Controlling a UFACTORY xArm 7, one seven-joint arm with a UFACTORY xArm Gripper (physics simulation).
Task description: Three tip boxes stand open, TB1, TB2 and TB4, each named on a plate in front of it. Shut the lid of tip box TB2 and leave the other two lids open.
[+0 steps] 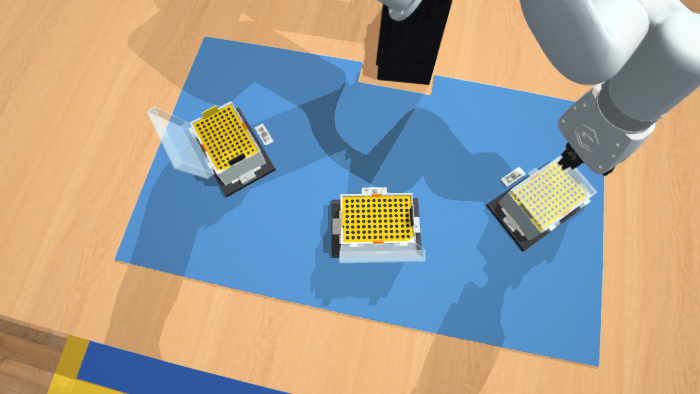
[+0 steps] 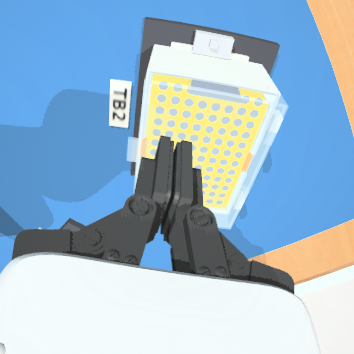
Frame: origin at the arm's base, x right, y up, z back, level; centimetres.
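Where they show: gripper, fingertip midpoint: (image 1: 567, 163) (image 2: 168, 158).
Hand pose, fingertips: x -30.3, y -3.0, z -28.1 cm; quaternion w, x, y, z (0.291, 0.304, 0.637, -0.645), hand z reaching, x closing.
Each offset is from my fingertips to the top centre of the thing. "spot": to the spot under its first point. Level surfaces: height alone.
Tip box TB2 {dx +1.4, dy -2.9, dz -3.0 cm} (image 1: 521, 216) (image 2: 210, 62) stands at the right of the mat, its plate {spot: dx +5.3, dy -10.5, dz +0.7 cm} (image 1: 513, 177) (image 2: 120, 103) beside it. Its clear lid {spot: dx +0.1, dy -3.0, dz -4.1 cm} (image 1: 557, 192) (image 2: 220, 135) lies over the yellow tip rack; I cannot tell if it is fully seated. My gripper (image 1: 563, 164) (image 2: 168, 158) is shut and empty, its fingertips at the lid's top near the plate side. Tip box TB1 {dx +28.6, dy -3.2, dz -14.0 cm} (image 1: 377, 218), at the centre, has its lid {spot: dx +26.8, dy +3.8, dz -21.6 cm} (image 1: 382, 254) open toward the front. Tip box TB4 {dx +58.1, dy -3.2, dz -4.7 cm} (image 1: 226, 137), at the left, has its lid (image 1: 182, 150) open to the left, its plate (image 1: 263, 134) at its right.
The boxes stand on a blue mat {dy -10.7 cm} (image 1: 280, 260) on a wooden table {dy -11.0 cm} (image 1: 60, 225). The black robot base (image 1: 410, 55) is at the back. The arm (image 1: 655, 75) reaches in from the upper right, above TB2. TB1 stands between TB4 and TB2, with wide gaps.
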